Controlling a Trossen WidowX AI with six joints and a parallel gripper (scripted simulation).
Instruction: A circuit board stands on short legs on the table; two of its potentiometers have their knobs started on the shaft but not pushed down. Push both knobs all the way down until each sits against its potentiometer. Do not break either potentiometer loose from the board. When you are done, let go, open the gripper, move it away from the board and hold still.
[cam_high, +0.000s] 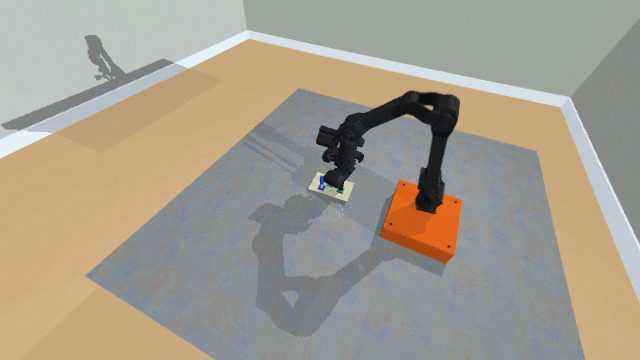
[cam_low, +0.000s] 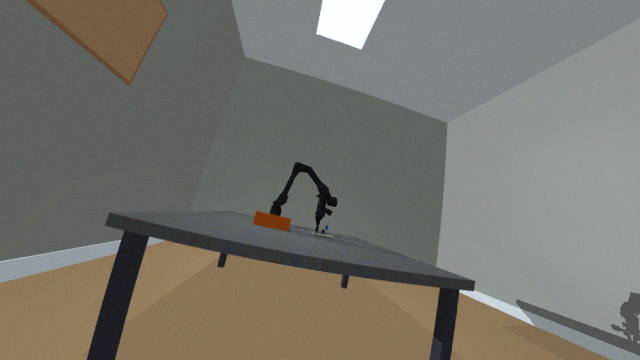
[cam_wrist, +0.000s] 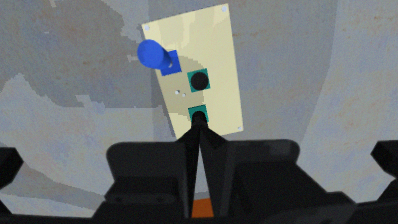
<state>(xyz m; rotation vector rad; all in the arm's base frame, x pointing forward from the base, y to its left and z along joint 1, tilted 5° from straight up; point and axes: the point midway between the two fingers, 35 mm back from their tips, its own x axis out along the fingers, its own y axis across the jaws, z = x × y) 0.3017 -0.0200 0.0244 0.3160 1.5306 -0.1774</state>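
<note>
Now: gripper tip 10 mm above the black knob. Round my gripper tip: blue knob: 70 mm ahead, 10 mm to the left.
</note>
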